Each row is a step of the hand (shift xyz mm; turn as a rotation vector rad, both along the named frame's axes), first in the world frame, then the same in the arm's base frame.
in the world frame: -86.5 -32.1 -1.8 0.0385 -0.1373 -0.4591
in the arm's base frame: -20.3 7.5 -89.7 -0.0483 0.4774 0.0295
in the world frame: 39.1 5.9 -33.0 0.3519 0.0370 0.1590
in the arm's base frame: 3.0 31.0 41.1 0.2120 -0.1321 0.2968
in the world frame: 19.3 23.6 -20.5 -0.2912 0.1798 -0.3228
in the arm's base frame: -16.1 10.9 31.2 -0.4100 0.2008 -0.1135
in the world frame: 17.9 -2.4 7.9 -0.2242 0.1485 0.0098
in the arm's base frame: 14.0 -4.8 13.0 -0.2256 -0.0857 -0.1190
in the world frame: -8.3 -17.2 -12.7 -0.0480 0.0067 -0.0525
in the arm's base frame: 4.2 17.8 -13.9 -0.0496 0.0415 -0.0303
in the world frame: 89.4 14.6 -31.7 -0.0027 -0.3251 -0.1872
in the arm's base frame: 22.6 30.3 88.2 0.1783 0.2999 -0.1379
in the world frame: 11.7 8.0 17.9 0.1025 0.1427 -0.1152
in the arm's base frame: 6.6 -18.6 11.5 -0.1011 0.0570 0.1752
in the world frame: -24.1 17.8 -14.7 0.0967 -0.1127 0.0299
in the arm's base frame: -31.6 4.5 -9.6 0.1477 0.0250 0.0222
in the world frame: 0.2 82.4 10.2 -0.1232 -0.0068 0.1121
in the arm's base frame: -59.5 -42.0 39.8 -0.0154 -0.1096 -0.1246
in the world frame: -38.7 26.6 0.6 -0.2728 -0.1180 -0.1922
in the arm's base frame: -40.1 -14.2 -19.9 -0.1216 0.2009 -0.2649
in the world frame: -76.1 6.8 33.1 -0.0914 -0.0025 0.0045
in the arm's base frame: -31.7 -39.0 -66.4 -0.0432 -0.0104 -0.0800
